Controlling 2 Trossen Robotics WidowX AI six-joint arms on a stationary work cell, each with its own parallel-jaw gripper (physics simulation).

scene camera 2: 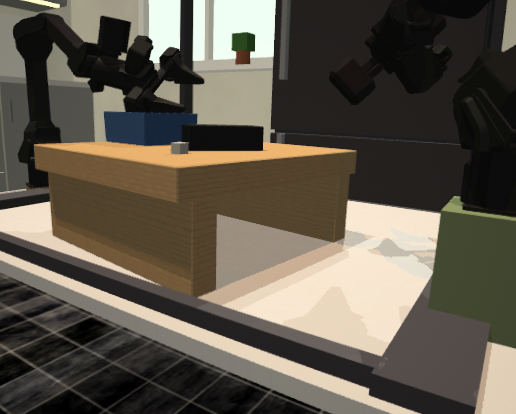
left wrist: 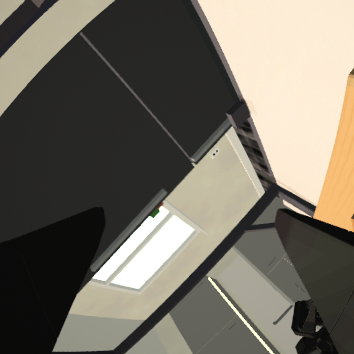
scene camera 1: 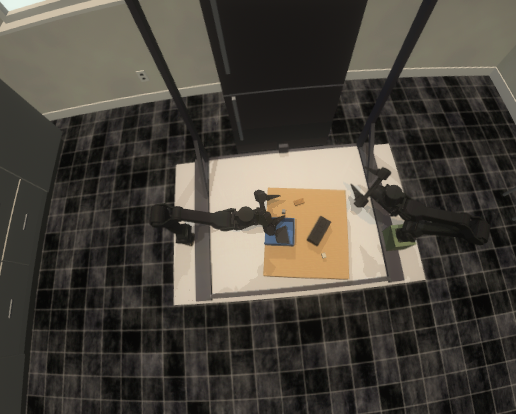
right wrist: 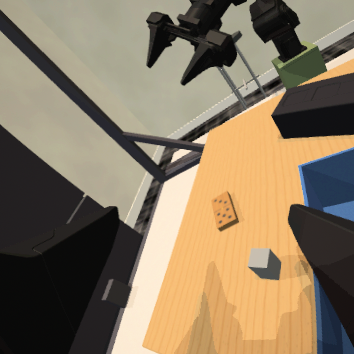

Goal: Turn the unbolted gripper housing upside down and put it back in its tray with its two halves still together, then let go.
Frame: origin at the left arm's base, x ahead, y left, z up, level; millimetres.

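Seen in the pictures: left gripper, fingertip midpoint: (scene camera 2: 374,70) (left wrist: 191,216) (scene camera 1: 357,175) (right wrist: 163,74); right gripper, fingertip midpoint: (scene camera 2: 194,95) (scene camera 1: 282,205) (right wrist: 203,213); left arm's base, link origin: (scene camera 2: 498,209) (scene camera 1: 403,234) (right wrist: 291,53); right arm's base, link origin: (scene camera 2: 41,185) (scene camera 1: 187,238).
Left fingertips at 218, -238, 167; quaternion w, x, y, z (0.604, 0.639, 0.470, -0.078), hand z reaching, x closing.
Offsets run from my left fingertips to a thing's top centre, as dx, dy, dz.
A blue open-topped tray {+345, +178, -82} (scene camera 1: 293,232) (scene camera 2: 125,127) (right wrist: 327,175) stands on the wooden table, left of a long black block {+176, +189, -98} (scene camera 1: 319,231) (scene camera 2: 225,138) (right wrist: 315,121) with square outlines on its top. A dark angular shape {+337, +195, -99} (scene camera 1: 283,235) shows within the tray's outline in scene camera 1; whether it is the housing cannot be told. My right gripper (scene camera 1: 281,206) (scene camera 2: 193,93) (right wrist: 203,213) is open and empty, low over the tray's edge, hiding part of its inside. My left gripper (scene camera 1: 361,178) (left wrist: 191,216) (right wrist: 163,74) is open and empty, raised to the right of the table. The housing's two halves cannot be made out.
On the wooden table (scene camera 1: 332,267) (scene camera 2: 120,185) (right wrist: 180,280), an orange domino {+241, +43, -129} (scene camera 1: 299,202) (right wrist: 224,210) and a grey cube {+316, +84, -112} (scene camera 1: 284,211) (right wrist: 264,263) lie near the tray, and a pale cube {+169, +294, -121} (scene camera 1: 324,256) (scene camera 2: 179,147) near the front. A green box {-218, +238, -167} (scene camera 1: 392,239) (scene camera 2: 472,270) (right wrist: 302,68) stands beneath my left arm.
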